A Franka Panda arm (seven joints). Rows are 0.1 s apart.
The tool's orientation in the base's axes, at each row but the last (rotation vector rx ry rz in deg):
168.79 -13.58 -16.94
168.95 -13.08 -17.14
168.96 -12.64 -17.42
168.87 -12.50 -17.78
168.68 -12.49 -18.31
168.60 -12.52 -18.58
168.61 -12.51 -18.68
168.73 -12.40 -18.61
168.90 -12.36 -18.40
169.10 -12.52 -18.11
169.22 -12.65 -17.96
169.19 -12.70 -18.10
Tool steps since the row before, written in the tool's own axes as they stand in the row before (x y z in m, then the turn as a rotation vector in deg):
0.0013 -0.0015 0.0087 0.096 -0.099 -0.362
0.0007 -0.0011 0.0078 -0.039 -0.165 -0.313
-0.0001 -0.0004 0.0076 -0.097 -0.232 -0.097
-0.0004 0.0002 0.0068 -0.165 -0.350 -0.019
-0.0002 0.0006 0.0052 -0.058 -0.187 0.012
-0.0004 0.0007 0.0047 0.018 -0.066 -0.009
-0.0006 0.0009 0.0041 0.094 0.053 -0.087
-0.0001 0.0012 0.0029 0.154 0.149 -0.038
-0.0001 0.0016 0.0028 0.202 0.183 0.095
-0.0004 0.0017 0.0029 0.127 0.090 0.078
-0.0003 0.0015 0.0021 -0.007 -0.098 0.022
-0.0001 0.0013 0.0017 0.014 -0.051 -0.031
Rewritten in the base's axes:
-0.0004 -0.0001 -0.0089 0.183 0.135 0.314
-0.0008 -0.0002 -0.0079 0.050 0.215 0.279
-0.0017 -0.0007 -0.0074 -0.043 0.257 0.070
-0.0019 -0.0012 -0.0064 -0.111 0.371 -0.014
-0.0014 -0.0014 -0.0049 -0.035 0.190 -0.035
-0.0015 -0.0013 -0.0043 0.028 0.063 -0.007
-0.0016 -0.0014 -0.0037 0.104 -0.054 0.074
-0.0009 -0.0016 -0.0025 0.139 -0.164 0.033
-0.0009 -0.0020 -0.0024 0.151 -0.225 -0.099
-0.0012 -0.0020 -0.0024 0.094 -0.120 -0.084
-0.0009 -0.0017 -0.0017 0.001 0.094 -0.037
-0.0006 -0.0015 -0.0014 0.027 0.052 0.018

